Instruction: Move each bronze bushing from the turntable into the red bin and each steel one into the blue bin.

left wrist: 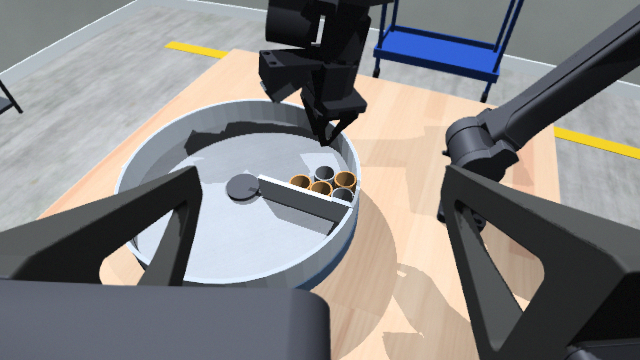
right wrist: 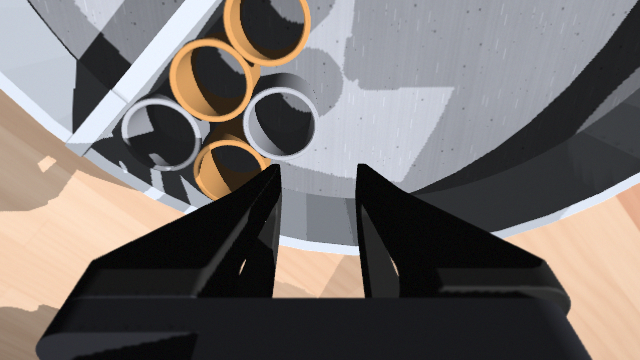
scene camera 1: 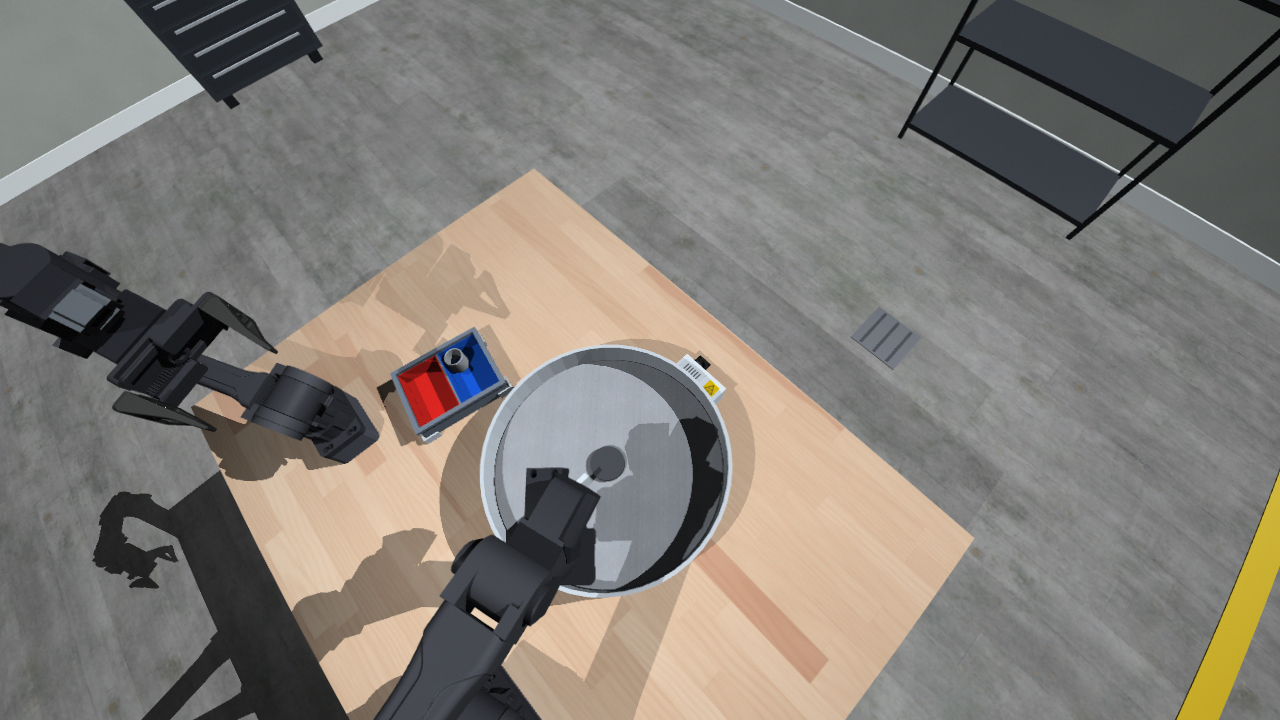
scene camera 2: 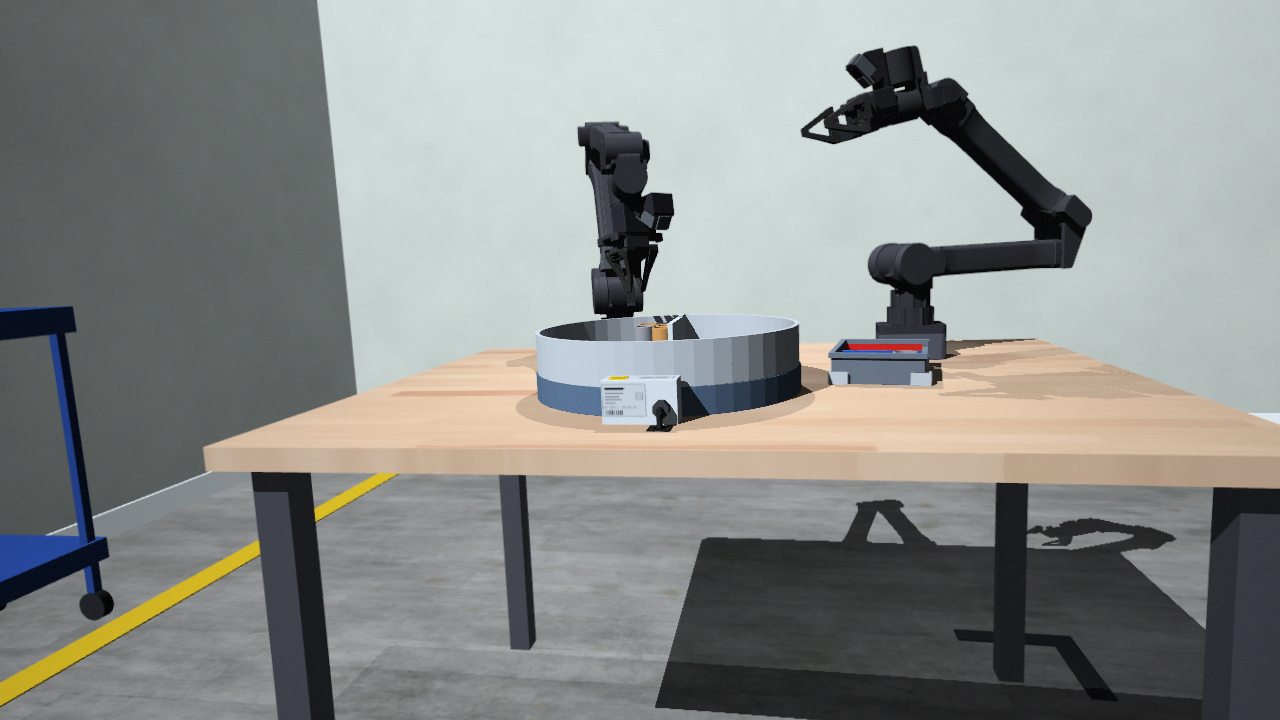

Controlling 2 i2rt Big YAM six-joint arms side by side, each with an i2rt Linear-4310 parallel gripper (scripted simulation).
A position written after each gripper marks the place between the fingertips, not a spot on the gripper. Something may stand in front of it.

Observation:
In view: the left gripper (scene camera 1: pixel 243 389), the right gripper (scene camera 2: pixel 636 292), a red bin (scene camera 1: pixel 425 386), a blue bin (scene camera 1: pixel 479 375), a steel bushing (right wrist: pixel 145 140) and a bronze bushing (right wrist: pixel 191 94).
The left gripper shows as well in the left wrist view (left wrist: pixel 321 179) and in scene camera 2 (scene camera 2: pixel 812 128). The right gripper shows as well in the left wrist view (left wrist: pixel 321 140), in the right wrist view (right wrist: pixel 318 179) and in scene camera 1 (scene camera 1: pixel 570 544). The left wrist view does not show the red bin: it is out of frame. The right wrist view misses the red bin: it is out of frame.

